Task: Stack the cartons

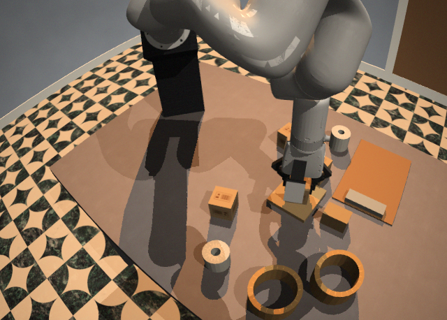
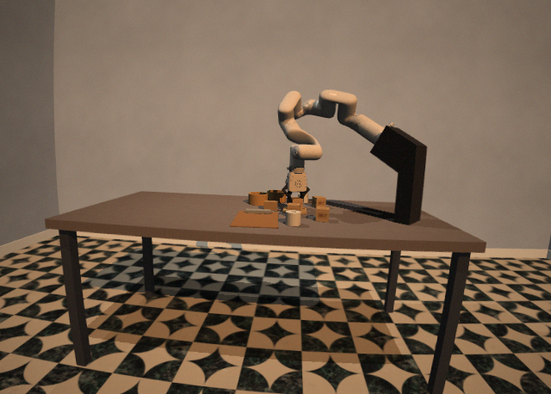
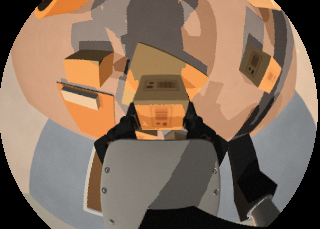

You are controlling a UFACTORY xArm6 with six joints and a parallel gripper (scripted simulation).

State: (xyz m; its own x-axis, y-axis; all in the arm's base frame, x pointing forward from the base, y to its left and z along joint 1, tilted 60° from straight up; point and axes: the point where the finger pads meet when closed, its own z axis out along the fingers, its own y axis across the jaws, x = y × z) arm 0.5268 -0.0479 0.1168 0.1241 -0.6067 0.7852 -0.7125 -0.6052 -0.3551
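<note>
Now: hand 50 mm above the square wooden board. Also, from my hand: block: 120 mm ahead, 40 mm to the right, 30 mm below; then pale cylinder: 250 mm to the left, 70 mm ahead, 30 mm below.
</note>
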